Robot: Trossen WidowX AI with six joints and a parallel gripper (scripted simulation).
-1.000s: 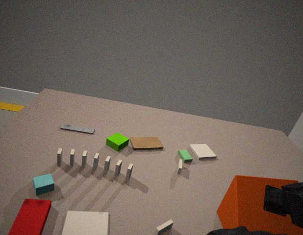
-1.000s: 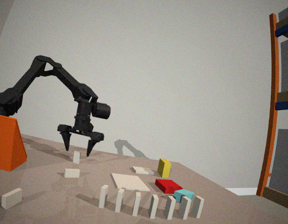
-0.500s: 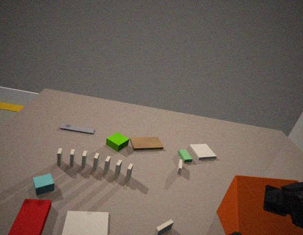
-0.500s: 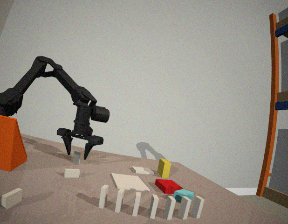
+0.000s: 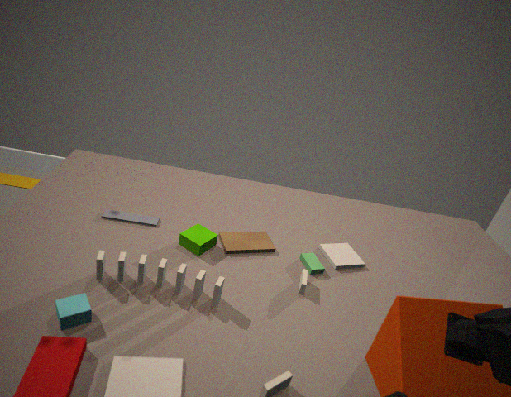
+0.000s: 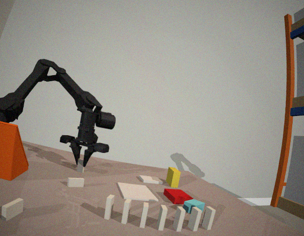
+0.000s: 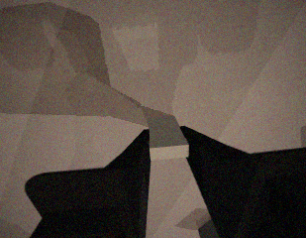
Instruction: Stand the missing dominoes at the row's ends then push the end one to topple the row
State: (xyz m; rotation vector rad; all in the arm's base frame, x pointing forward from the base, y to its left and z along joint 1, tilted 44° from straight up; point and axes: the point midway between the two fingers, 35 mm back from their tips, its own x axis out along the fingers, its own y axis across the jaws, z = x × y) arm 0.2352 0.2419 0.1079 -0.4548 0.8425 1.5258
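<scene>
Right now my gripper tip is 500 mm to the left of the light green piece, 50 mm past it and 20 mm above it. Also, from my gripper tip: white sheet 210 mm ahead, 120 mm to the right, 20 mm below; yellow block 360 mm ahead, 50 mm to the left, 10 mm above; red block 340 mm ahead, 140 mm to the right, 10 mm below.
</scene>
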